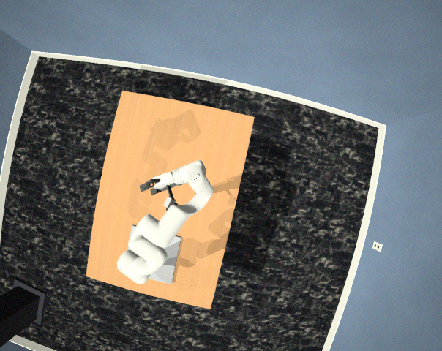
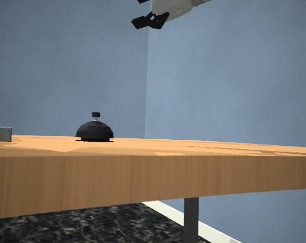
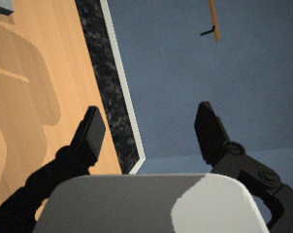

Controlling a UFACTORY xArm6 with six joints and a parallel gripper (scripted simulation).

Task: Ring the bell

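Now: hand 12 cm past the black button, 8 cm to the left of it and 31 cm above it. From my hand the other things lie so: black dome bell 12 cm behind, 8 cm to the right, 33 cm below.
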